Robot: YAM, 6 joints.
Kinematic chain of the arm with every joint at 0, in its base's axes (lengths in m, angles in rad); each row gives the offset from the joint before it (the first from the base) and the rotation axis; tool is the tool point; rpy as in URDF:
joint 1: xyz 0 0 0.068 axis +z
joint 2: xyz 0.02 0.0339 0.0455 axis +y
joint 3: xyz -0.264 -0.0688 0 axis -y
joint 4: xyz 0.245 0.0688 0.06 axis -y
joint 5: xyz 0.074 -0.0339 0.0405 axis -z
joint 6: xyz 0.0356 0 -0.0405 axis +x
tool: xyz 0 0 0 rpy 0 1.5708 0
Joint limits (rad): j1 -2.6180..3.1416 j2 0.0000..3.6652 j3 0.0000..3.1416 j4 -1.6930..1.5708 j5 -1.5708..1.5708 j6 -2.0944..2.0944
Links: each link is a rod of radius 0.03 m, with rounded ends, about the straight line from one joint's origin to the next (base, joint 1, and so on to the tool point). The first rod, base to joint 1, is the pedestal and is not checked.
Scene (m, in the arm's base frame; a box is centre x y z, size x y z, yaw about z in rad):
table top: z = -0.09
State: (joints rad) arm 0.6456 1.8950 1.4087 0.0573 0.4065 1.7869
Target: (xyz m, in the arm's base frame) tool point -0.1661 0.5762 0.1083
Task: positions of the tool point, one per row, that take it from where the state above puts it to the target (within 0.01 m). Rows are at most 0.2 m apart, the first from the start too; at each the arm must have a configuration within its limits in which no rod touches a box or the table.
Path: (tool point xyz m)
1: 0.3155 0.3685 0.2386
2: 0.2313 0.4668 0.2134
3: 0.1166 0.5401 0.1827
4: -0.0198 0.5786 0.1474
5: -0.1661 0.5762 0.1083

